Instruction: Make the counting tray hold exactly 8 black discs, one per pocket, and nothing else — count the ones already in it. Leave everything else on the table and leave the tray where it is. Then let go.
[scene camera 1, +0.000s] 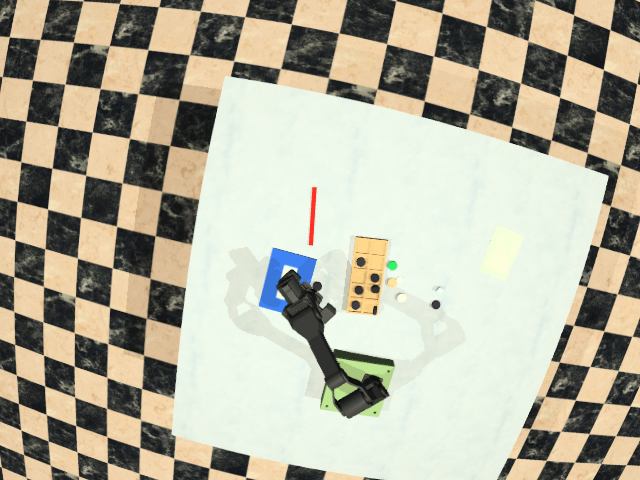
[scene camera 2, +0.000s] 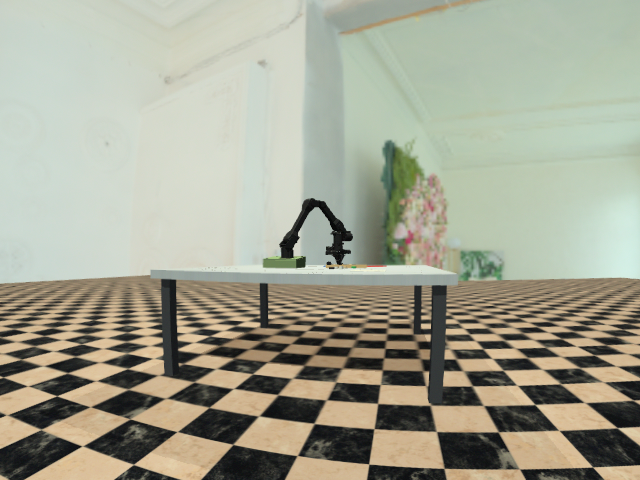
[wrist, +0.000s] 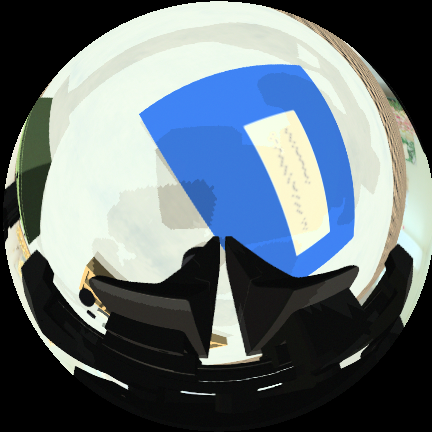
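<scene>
The tan counting tray (scene camera 1: 378, 248) (wrist: 92, 268) lies mid-table. Several black discs show in its pockets; the dark piece (scene camera 1: 374, 310) in its lower right pocket looks narrower than they do, and its kind is unclear. A loose black disc (scene camera 1: 317, 285) (wrist: 192, 255) lies on the table beside the blue board, partly hidden behind one finger in the wrist view. Another black disc (scene camera 1: 435, 304) lies right of the tray. My gripper (scene camera 1: 316, 297) (scene camera 2: 339, 262) (wrist: 221, 241) points down, low over the table close to the first loose disc. It is shut, with a thin empty gap between the fingers.
A blue board (scene camera 1: 267, 296) (wrist: 190, 150) with a pale label lies left of the tray. A red strip (scene camera 1: 312, 215) lies beyond it. Green (scene camera 1: 392, 265), tan (scene camera 1: 391, 282) and cream (scene camera 1: 401, 297) discs lie right of the tray. A pale yellow sheet (scene camera 1: 501, 253) is farther right.
</scene>
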